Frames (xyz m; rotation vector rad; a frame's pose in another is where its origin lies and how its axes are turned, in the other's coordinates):
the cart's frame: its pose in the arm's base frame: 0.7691 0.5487 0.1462 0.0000 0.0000 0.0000
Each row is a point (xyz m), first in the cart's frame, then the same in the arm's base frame.
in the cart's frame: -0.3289 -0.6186 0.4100
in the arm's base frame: 0.4402 -0.0699 0.5562
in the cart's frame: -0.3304 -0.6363 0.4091
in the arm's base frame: 0.4387 -0.0876 0.5553
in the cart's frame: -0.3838 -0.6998 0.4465
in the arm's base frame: 0.3853 -0.1511 0.5927
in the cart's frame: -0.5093 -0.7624 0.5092
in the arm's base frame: 0.2598 -0.2137 0.6554
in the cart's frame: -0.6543 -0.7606 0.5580
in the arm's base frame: 0.1148 -0.2119 0.7042
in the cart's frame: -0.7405 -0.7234 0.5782
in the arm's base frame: 0.0286 -0.1747 0.7244
